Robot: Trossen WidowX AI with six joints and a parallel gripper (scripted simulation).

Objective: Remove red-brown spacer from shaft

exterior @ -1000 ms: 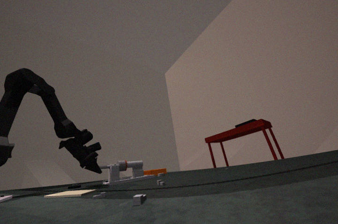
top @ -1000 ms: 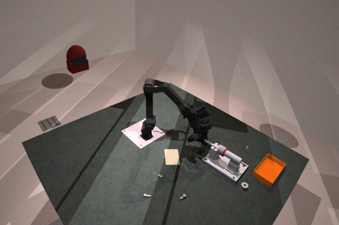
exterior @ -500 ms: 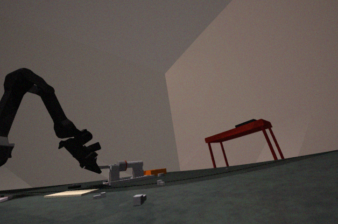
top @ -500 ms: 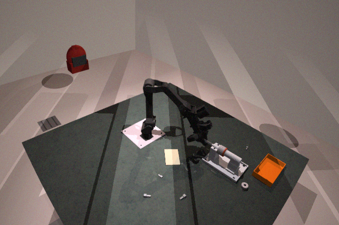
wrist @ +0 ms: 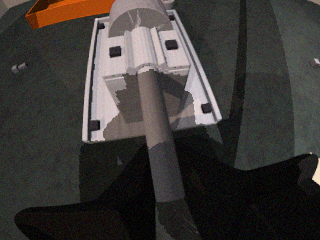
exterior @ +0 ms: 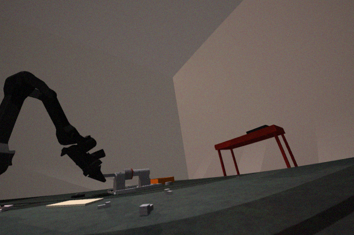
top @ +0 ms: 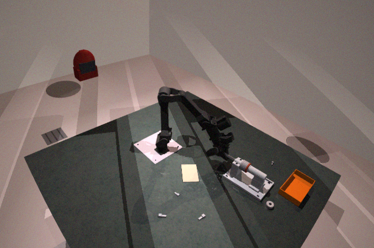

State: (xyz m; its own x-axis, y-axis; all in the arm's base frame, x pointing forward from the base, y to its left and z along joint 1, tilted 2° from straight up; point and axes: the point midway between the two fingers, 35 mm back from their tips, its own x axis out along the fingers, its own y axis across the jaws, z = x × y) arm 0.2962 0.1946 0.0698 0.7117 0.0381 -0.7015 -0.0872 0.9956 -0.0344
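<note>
My gripper tip is 60 mm short of the shaft and 20 mm below it. From my gripper tip the other things lie so: orange tray 350 mm ahead, 160 mm to the left, 50 mm below; then cream pad 90 mm behind, 190 mm to the right, 50 mm below.
</note>
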